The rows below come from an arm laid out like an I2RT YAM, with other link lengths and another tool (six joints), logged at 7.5 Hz.
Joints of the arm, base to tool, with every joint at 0 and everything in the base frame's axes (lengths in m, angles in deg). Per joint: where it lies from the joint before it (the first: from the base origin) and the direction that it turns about. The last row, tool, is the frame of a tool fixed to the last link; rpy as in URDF.
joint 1: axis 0 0 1 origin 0 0 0.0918
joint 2: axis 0 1 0 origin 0.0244 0.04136 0.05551
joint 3: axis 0 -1 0 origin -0.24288 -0.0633 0
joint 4: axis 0 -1 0 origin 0.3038 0.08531 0.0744
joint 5: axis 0 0 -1 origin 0.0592 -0.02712 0.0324
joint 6: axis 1 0 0 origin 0.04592 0 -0.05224
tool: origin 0.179 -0.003 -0.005 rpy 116.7 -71.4 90
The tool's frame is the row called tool.
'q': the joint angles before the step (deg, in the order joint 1, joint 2, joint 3, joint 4, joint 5, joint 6). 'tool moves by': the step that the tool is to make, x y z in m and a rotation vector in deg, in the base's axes. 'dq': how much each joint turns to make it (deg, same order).
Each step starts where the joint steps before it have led.
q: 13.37 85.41 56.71 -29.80 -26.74 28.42
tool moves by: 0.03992 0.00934 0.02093 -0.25 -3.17 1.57
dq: -0.01 6.75 9.77 -0.93 -0.02 -2.07
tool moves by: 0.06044 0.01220 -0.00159 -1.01 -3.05 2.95
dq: -0.37 13.55 14.47 -0.05 -0.46 -4.14
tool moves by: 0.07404 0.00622 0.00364 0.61 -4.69 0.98
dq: -1.35 13.99 17.09 0.50 -1.05 -2.39
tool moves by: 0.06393 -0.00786 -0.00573 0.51 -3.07 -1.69
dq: -1.82 12.72 16.09 -0.33 -0.03 -0.16
